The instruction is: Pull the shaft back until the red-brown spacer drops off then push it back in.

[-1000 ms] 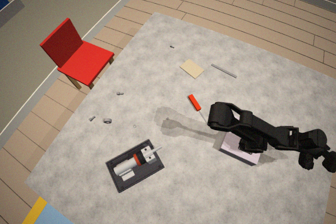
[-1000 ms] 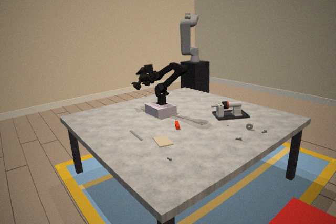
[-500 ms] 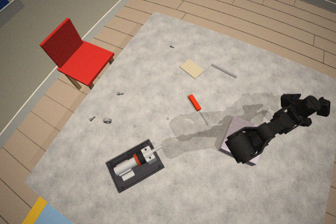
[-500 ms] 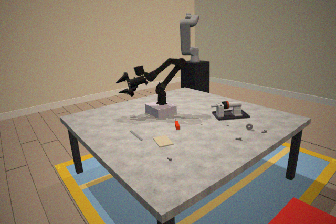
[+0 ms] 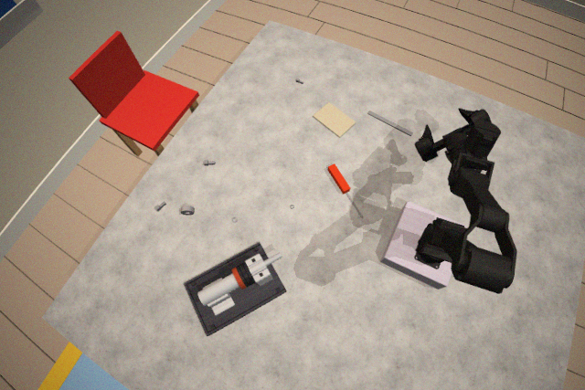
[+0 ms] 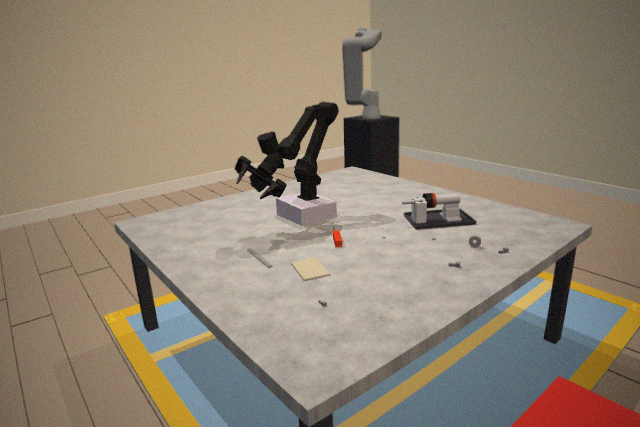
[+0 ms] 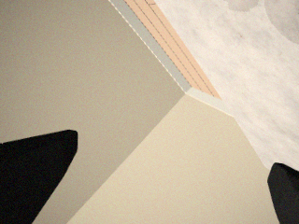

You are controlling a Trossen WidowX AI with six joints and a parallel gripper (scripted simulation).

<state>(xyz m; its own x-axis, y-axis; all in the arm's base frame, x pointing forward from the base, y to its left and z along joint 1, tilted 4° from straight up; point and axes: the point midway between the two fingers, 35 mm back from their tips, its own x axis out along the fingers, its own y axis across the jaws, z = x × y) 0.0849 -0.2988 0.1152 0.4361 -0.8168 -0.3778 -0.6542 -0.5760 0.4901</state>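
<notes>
Now: gripper tip 56 cm to the right of the shaft, 27 cm short of it and 10 cm above it. Round my gripper tip: tan card 30 cm ahead, 18 cm below, 2 cm to the left; then grey bar 18 cm below, 13 cm ahead, 5 cm to the right; then red-handled screwdriver 24 cm to the left, 18 cm below, 16 cm ahead.
</notes>
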